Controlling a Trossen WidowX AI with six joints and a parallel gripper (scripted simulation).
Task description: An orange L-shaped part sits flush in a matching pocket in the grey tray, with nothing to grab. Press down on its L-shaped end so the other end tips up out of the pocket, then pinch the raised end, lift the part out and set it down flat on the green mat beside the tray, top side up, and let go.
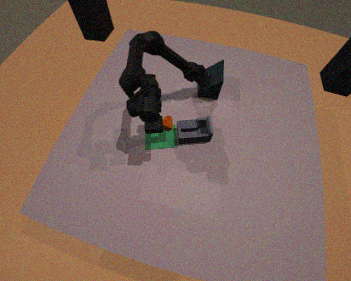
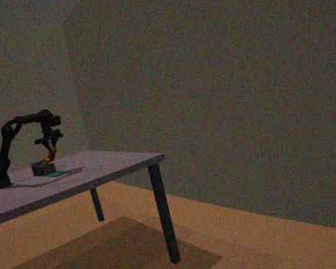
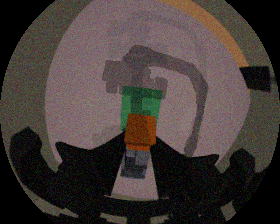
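My gripper tip is 10 mm past the green mat, 10 mm to the right of it and 170 mm above it. The rest, counted from my gripper tip: orange L-shaped part (20 mm behind, 20 mm to the left, 30 mm below).
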